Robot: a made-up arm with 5 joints. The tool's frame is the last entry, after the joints. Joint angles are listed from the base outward.
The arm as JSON. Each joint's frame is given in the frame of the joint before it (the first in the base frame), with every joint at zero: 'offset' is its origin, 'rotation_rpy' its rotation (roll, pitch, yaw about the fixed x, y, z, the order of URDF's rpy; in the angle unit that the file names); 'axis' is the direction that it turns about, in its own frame. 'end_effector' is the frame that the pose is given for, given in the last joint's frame.
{
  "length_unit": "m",
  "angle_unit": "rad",
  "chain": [
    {
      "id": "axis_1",
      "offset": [
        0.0,
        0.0,
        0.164
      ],
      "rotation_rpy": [
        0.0,
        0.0,
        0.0
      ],
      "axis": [
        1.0,
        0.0,
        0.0
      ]
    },
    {
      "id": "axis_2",
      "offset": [
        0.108,
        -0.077,
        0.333
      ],
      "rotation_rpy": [
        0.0,
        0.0,
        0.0
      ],
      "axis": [
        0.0,
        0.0,
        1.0
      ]
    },
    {
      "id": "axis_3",
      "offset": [
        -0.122,
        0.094,
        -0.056
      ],
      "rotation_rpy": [
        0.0,
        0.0,
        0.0
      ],
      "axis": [
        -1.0,
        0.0,
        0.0
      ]
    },
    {
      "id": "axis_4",
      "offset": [
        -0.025,
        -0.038,
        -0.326
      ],
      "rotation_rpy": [
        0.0,
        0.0,
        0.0
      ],
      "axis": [
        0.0,
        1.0,
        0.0
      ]
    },
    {
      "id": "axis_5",
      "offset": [
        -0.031,
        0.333,
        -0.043
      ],
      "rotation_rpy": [
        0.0,
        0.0,
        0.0
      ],
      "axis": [
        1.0,
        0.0,
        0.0
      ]
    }
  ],
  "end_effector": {
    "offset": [
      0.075,
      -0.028,
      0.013
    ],
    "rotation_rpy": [
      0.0,
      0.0,
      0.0
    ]
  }
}
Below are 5 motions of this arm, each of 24 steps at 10 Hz.
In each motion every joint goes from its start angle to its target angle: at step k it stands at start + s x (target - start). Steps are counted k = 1, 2, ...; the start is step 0. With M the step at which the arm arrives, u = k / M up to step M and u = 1 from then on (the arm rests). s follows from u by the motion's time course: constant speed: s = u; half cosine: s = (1 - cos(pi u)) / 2; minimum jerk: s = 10 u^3 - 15 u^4 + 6 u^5.
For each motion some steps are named. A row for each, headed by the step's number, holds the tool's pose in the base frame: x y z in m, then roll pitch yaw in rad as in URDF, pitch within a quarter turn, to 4 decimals.
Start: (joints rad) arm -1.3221 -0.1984 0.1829 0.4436 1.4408
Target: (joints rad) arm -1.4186 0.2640 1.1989 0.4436 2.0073
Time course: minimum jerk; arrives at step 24
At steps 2, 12, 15, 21, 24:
2: 0.0305 -0.1120 -0.1074 0.0133 -0.1438 -0.4963
12: -0.0321 -0.2231 0.1477 -0.3086 -0.1739 -0.3880
15: -0.0217 -0.2271 0.2779 -0.4530 -0.1660 -0.3031
21: 0.0181 -0.1930 0.4194 -0.6108 -0.1287 -0.1869
24: 0.0214 -0.1896 0.4275 -0.6201 -0.1253 -0.1793

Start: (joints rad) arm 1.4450 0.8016 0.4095 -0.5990 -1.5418
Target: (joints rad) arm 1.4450 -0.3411 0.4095 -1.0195 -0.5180
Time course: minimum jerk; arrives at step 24
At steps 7, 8, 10, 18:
7: -0.1223 0.1340 0.2104 0.2080 -0.8136 -0.7681
8: -0.1126 0.1338 0.2242 0.2271 -0.7665 -0.7650
10: -0.0862 0.1333 0.2537 0.2746 -0.6583 -0.7677
18: 0.0529 0.1292 0.3223 0.4428 -0.2958 -0.8665

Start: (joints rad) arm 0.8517 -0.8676 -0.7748 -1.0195 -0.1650
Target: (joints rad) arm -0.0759 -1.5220 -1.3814 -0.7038 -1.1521
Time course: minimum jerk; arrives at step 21
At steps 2, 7, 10, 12, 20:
2: 0.4237 0.0252 0.5716 0.7945 0.1880 -1.6931
7: 0.4746 0.0356 0.5759 0.6054 0.1080 -1.8038
10: 0.5215 0.0427 0.5898 0.4421 0.0075 -1.9393
12: 0.5433 0.0492 0.6085 0.3685 -0.0613 -2.0353
20: 0.5533 0.0888 0.6680 0.3200 -0.1823 -2.2235

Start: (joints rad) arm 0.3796 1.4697 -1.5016 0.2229 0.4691
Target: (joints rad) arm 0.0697 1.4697 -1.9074 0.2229 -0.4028
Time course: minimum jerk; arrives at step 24
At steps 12, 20, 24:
12: -0.3221 -0.2726 0.7069 1.7069 -0.2525 1.6946
20: -0.2462 -0.2021 0.7990 1.5047 -0.1503 1.6825
24: -0.2400 -0.1959 0.8052 1.4892 -0.1424 1.6813

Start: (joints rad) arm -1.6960 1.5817 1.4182 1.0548 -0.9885
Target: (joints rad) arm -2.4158 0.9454 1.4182 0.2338 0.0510
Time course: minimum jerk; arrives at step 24
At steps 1, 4, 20, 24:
1: 0.3374 -0.0394 0.3814 2.0101 0.5033 -0.2235
4: 0.3343 -0.0323 0.3860 2.0216 0.5045 -0.2362
20: 0.2321 0.1894 0.3990 2.3387 0.4276 -0.5841
24: 0.2276 0.1971 0.3951 2.3519 0.4204 -0.5967

